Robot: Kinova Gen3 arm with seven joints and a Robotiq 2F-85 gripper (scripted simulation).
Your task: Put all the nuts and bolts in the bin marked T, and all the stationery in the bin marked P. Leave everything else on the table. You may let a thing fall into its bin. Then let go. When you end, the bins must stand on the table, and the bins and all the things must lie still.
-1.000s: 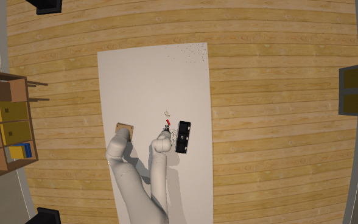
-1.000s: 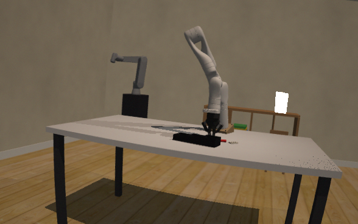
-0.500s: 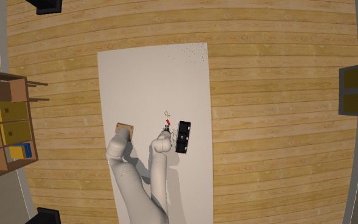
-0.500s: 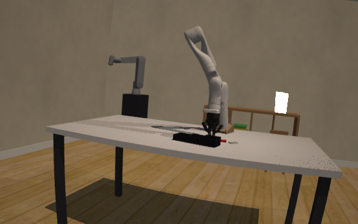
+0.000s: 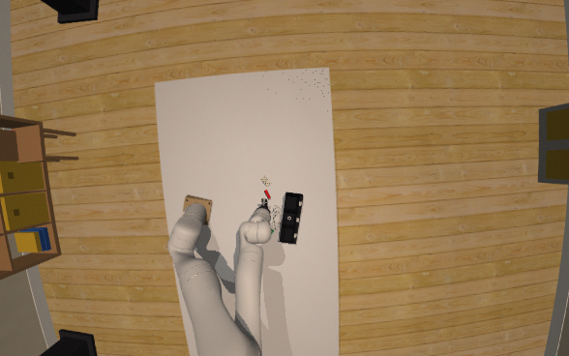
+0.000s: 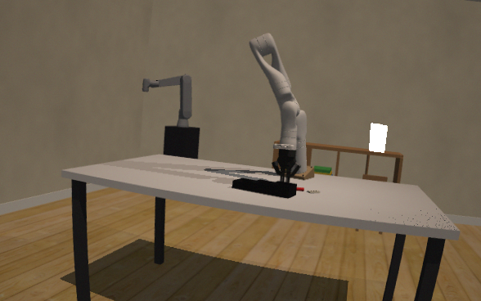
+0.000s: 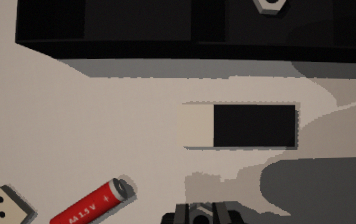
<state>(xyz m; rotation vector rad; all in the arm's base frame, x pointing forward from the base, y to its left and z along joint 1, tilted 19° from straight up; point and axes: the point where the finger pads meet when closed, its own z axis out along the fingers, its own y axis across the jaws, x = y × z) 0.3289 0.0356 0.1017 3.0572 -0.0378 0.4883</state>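
My gripper is now 5 cm short of the black eraser, 3 cm above it and 2 cm to the left of it. Also, from my hand: domino (13 cm to the left, 3 cm below); red battery (7 cm to the left, 3 cm below, 1 cm ahead); green die (12 cm to the right, 3 cm ahead, 2 cm below).
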